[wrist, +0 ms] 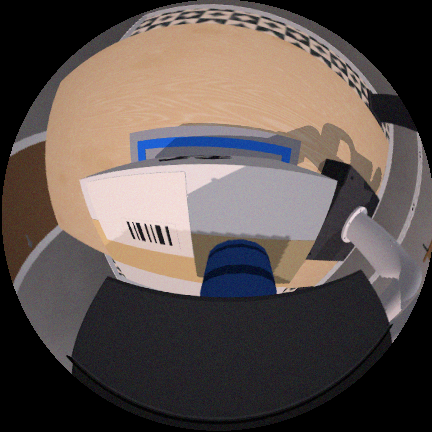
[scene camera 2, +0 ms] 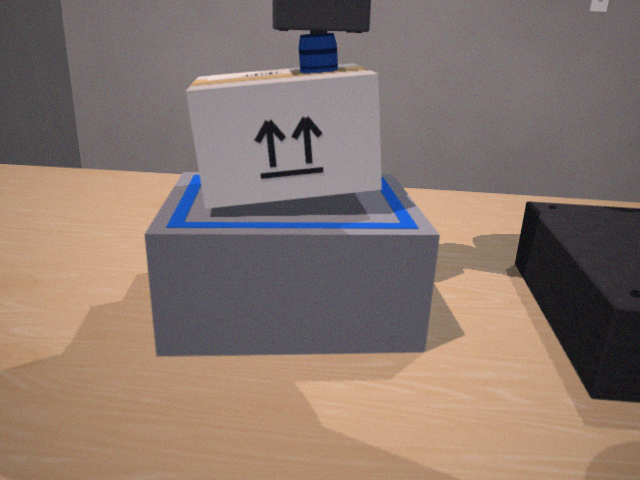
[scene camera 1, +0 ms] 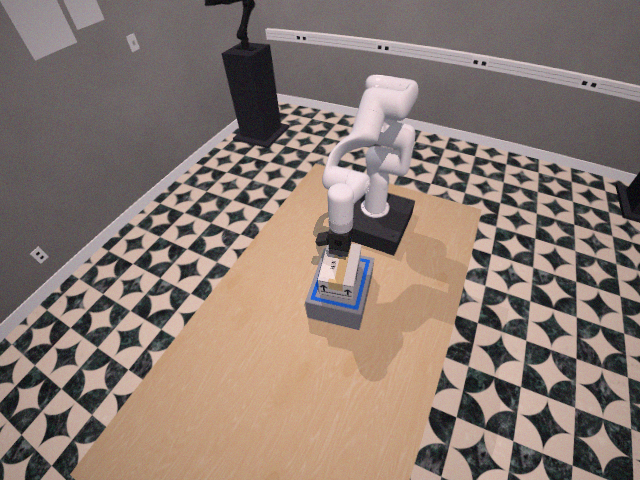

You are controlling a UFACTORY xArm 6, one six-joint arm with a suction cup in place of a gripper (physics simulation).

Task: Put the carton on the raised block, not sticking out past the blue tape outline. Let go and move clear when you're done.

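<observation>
The white carton has tan tape and a barcode on top and two up arrows on its side. It is tilted in scene camera 2, its left end lower and its right end raised, with shadow under it. It is over the grey raised block, within the blue tape outline as far as shows; its far side is hidden. My blue suction cup is pressed on the carton's top, right of its middle in scene camera 2, and holds it.
The block stands on the wooden table. The arm's black base is behind the block in scene camera 1 and to its right in scene camera 2. A dark pedestal stands on the floor beyond the table.
</observation>
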